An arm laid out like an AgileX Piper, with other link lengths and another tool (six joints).
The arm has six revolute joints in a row. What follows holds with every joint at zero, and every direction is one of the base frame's.
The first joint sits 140.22 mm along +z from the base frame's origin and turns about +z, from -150 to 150 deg.
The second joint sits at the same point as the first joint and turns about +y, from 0 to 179.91 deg.
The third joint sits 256.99 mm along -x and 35.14 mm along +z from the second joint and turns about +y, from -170 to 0 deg.
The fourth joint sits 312.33 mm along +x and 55.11 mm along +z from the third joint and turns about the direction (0.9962, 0, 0.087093), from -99.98 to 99.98 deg.
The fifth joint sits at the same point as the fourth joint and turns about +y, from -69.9 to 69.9 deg.
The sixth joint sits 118.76 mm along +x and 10.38 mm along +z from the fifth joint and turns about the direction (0.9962, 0, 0.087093), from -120 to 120 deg.
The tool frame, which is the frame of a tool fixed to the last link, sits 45.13 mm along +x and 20 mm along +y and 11.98 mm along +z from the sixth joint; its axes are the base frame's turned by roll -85.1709, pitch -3.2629 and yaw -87.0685 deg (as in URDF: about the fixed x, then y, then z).
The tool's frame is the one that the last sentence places.
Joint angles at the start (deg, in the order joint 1, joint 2, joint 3, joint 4, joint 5, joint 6): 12.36 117.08 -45.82 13.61 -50.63 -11.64
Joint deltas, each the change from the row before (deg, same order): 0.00 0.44 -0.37 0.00 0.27 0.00; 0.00 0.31 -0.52 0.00 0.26 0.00; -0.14 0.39 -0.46 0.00 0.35 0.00; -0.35 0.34 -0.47 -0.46 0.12 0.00; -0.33 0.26 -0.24 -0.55 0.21 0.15; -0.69 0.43 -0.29 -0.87 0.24 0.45; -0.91 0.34 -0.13 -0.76 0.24 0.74; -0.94 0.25 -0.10 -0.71 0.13 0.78; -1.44 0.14 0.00 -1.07 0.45 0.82; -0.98 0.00 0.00 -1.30 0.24 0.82; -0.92 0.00 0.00 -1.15 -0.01 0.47; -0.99 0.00 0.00 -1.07 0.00 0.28; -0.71 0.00 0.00 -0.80 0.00 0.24
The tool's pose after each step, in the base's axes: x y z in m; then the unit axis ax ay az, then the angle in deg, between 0 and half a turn. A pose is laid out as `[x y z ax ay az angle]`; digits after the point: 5 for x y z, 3 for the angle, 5 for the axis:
[0.45460 0.08948 0.03237 -0.68820 0.54931 -0.47396 131.763]
[0.45666 0.09005 0.03199 -0.68839 0.54959 -0.47335 131.750]
[0.45839 0.08941 0.03037 -0.68845 0.55098 -0.47165 131.943]
[0.46061 0.08808 0.02987 -0.68914 0.54957 -0.47228 131.986]
[0.46160 0.08686 0.02857 -0.69069 0.54889 -0.47080 132.074]
[0.46295 0.08340 0.02616 -0.69138 0.55010 -0.46838 132.215]
[0.46391 0.07773 0.02370 -0.68917 0.55533 -0.46547 132.383]
[0.46494 0.07164 0.02211 -0.68575 0.56099 -0.46373 132.460]
[0.46572 0.06229 0.02001 -0.68222 0.56767 -0.46079 132.844]
[0.46624 0.05715 0.01961 -0.68192 0.56977 -0.45863 132.779]
[0.46682 0.05216 0.01976 -0.68171 0.56965 -0.45909 132.761]
[0.46737 0.04643 0.01980 -0.68134 0.56917 -0.46024 132.892]
[0.46770 0.04238 0.01983 -0.68114 0.56888 -0.46089 132.964]

